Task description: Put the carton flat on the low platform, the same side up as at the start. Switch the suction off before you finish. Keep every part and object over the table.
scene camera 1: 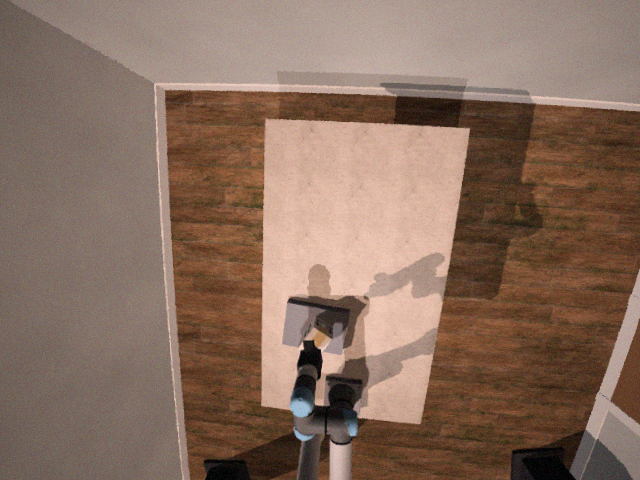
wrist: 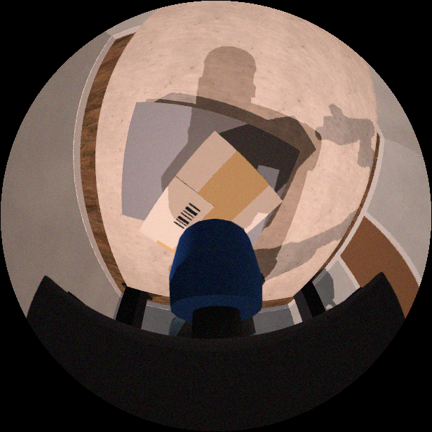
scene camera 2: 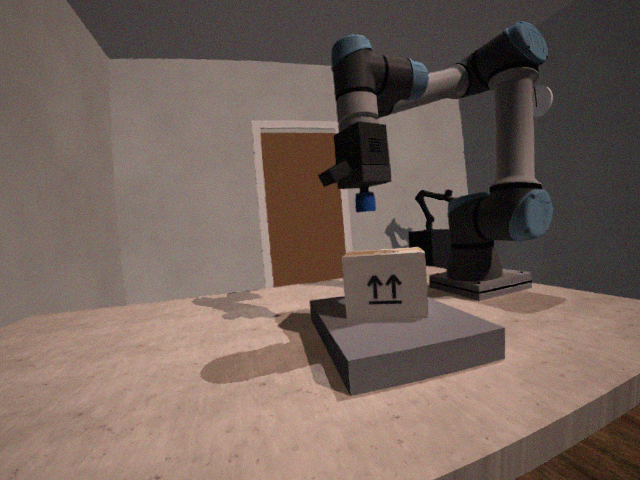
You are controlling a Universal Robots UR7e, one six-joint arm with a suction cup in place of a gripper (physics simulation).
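Pixels of known places: end effector, tool point: (scene camera 2: 365, 211); arm's base, origin of the base link: (scene camera 1: 342, 395) (scene camera 2: 474, 275).
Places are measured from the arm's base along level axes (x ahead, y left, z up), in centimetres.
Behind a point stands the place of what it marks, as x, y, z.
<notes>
The pale carton (scene camera 1: 321, 339) @[42.4, 4.4, 11.9] (scene camera 2: 410, 302) @[40.5, 14.5, 3.4] (wrist: 235, 186) sits upright on the grey low platform (scene camera 1: 295, 320) @[47.3, 18.0, 0.7] (scene camera 2: 429, 356) @[46.6, 23.9, -1.0] (wrist: 155, 150), turned at an angle to its edges. Two black arrows on its side point up in scene camera 2. Its top has tan tape and a barcode label in the wrist view. Its visible bottom edge lies flat on the platform; the far bottom edges are hidden. My gripper, a blue suction cup (scene camera 2: 365, 210) (wrist: 215, 222), is open and holds nothing. It hangs above the carton, with a clear gap between them in scene camera 2.
The platform stands on the pale table (scene camera 1: 361, 196) @[104.5, -22.3, -4.2] (scene camera 2: 155, 403) @[80.4, 8.4, -4.1] (wrist: 165, 55). The arm's base (scene camera 2: 478, 284) @[9.2, 7.2, -0.1] is behind it to the right in scene camera 2. A dark box (scene camera 2: 421, 245) with a thin jointed arm shows farther back. Shadows fall across the table.
</notes>
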